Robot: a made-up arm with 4 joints. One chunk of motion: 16 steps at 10 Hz.
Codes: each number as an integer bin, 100 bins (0 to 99) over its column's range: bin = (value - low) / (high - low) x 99, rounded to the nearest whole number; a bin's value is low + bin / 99 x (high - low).
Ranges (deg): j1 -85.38..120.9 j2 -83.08..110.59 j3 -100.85..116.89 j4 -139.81..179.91
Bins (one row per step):
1: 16 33 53 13
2: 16 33 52 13
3: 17 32 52 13
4: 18 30 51 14
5: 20 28 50 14
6: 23 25 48 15
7: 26 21 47 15
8: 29 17 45 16
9: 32 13 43 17
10: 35 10 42 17
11: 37 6 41 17
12: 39 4 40 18
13: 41 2 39 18
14: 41 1 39 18
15: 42 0 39 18
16: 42 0 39 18
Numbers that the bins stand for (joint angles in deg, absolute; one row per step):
1: -52.04 -18.52 15.72 -97.83
2: -52.04 -18.52 13.52 -97.83
3: -49.96 -20.48 13.52 -97.83
4: -47.87 -24.39 11.32 -94.60
5: -43.71 -28.30 9.12 -94.60
6: -37.46 -34.17 4.72 -91.37
7: -31.21 -42.00 2.52 -91.37
8: -24.95 -49.82 -1.88 -88.14
9: -18.70 -57.65 -6.28 -84.91
10: -12.45 -63.52 -8.48 -84.91
11: -8.29 -71.34 -10.67 -84.91
12: -4.12 -75.25 -12.87 -81.68
13: 0.05 -79.17 -15.07 -81.68
14: 0.05 -81.12 -15.07 -81.68
15: 2.13 -83.08 -15.07 -81.68
16: 2.13 -83.08 -15.07 -81.68

